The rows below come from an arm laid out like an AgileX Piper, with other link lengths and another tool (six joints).
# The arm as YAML. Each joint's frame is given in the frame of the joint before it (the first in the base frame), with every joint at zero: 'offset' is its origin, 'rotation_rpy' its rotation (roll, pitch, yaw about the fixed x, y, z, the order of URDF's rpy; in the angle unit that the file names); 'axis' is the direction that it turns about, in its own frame. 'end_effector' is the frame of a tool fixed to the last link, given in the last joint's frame.
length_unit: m
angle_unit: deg
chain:
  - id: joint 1
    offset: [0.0, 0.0, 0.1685]
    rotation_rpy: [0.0, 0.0, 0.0]
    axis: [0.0, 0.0, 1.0]
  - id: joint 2
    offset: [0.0, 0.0, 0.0]
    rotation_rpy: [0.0, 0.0, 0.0]
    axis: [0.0, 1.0, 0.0]
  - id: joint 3
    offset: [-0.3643, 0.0, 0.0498]
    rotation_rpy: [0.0, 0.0, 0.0]
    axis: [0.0, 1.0, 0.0]
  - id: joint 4
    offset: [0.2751, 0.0, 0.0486]
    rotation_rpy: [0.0, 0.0, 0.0]
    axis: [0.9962, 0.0, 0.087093]
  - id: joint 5
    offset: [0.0, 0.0, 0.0]
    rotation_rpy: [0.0, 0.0, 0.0]
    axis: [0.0, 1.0, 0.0]
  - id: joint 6
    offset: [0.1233, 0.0, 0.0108]
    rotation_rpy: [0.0, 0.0, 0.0]
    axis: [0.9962, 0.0, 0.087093]
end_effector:
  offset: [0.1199, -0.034, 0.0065]
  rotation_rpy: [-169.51, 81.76, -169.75]
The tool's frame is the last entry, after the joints.
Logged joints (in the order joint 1, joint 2, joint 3, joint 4, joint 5, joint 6), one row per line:
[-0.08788, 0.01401, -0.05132, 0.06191, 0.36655, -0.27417]
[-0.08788, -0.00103, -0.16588, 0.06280, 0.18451, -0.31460]
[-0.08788, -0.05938, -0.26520, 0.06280, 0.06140, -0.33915]
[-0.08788, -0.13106, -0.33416, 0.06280, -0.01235, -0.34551]
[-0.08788, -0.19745, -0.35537, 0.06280, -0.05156, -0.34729]
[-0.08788, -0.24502, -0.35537, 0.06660, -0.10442, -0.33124]
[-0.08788, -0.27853, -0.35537, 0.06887, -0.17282, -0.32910]
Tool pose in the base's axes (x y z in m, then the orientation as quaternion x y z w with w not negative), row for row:
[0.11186, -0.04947, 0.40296, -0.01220, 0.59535, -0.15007, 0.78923]
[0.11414, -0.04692, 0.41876, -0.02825, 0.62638, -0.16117, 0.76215]
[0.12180, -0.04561, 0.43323, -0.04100, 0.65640, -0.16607, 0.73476]
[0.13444, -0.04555, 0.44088, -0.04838, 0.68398, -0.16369, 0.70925]
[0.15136, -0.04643, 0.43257, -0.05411, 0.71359, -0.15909, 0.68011]
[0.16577, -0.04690, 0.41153, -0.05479, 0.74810, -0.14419, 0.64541]
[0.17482, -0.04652, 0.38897, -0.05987, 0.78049, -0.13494, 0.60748]
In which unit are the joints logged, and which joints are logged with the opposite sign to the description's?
The joints are logged in radians. Opposite sign: joint 2, joint 5.
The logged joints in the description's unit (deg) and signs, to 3 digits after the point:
[-5.035, -0.803, -2.940, 3.547, -21.002, -15.709]
[-5.035, 0.059, -9.504, 3.598, -10.572, -18.025]
[-5.035, 3.402, -15.195, 3.598, -3.518, -19.432]
[-5.035, 7.509, -19.146, 3.598, 0.708, -19.796]
[-5.035, 11.313, -20.361, 3.598, 2.954, -19.898]
[-5.035, 14.039, -20.361, 3.816, 5.983, -18.979]
[-5.035, 15.959, -20.361, 3.946, 9.902, -18.856]

